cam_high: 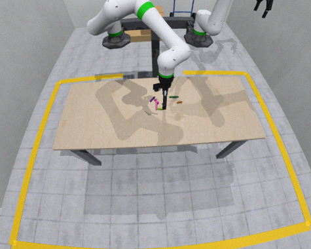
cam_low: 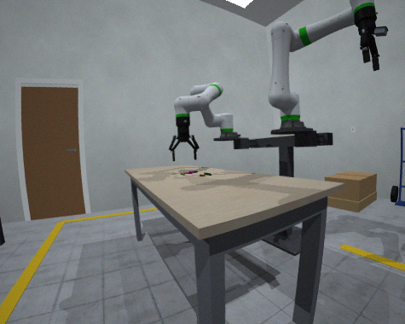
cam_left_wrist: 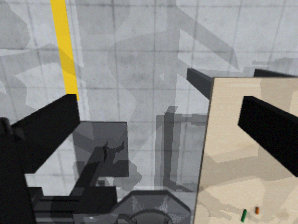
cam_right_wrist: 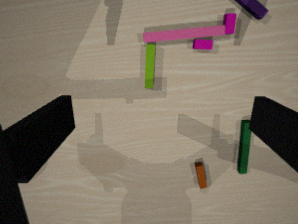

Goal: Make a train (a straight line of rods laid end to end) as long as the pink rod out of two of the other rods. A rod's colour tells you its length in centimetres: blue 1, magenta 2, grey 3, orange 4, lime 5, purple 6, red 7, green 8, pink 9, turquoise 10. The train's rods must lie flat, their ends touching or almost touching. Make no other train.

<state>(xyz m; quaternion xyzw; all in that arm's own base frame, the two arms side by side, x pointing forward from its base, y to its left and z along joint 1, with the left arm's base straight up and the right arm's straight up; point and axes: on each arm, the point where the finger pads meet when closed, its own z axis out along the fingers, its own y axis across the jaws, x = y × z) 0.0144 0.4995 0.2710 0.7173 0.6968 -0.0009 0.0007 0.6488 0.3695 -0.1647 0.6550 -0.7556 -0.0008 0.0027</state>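
Now: right hand 1 cm short of the lime rod, 3 cm to the left of it and 10 cm above it. The rest, counted from my right hand: pink rod: 3 cm behind, 6 cm to the right, 10 cm below; then orange rod: 6 cm behind, 14 cm to the left, 10 cm below; then purple rod: 10 cm behind, 9 cm to the right, 10 cm below.
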